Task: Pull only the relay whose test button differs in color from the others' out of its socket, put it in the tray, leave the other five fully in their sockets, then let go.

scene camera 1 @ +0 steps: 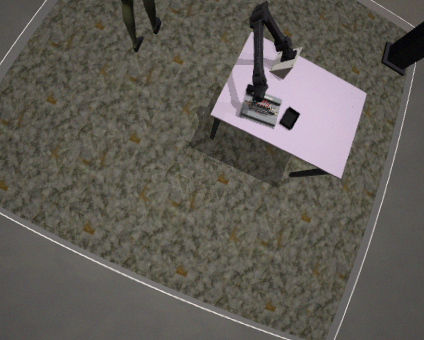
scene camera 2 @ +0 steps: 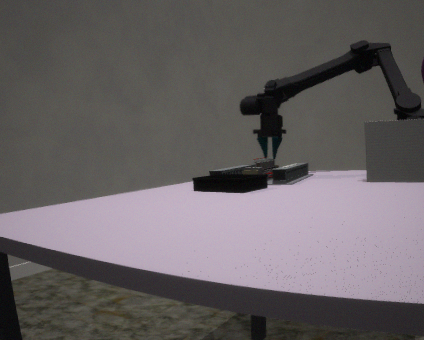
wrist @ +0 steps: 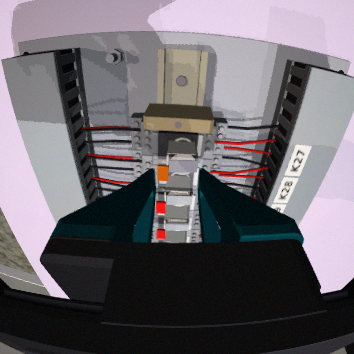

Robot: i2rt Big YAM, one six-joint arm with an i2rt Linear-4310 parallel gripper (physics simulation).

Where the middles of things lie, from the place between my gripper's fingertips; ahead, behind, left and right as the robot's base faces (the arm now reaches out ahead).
The end bracket (wrist: pixel 158 116) is 4 cm below my hand and 2 cm to the right of it. Round my hand: relay panel (wrist: pixel 243 76) 8 cm to the left, 6 cm below, 1 cm behind.
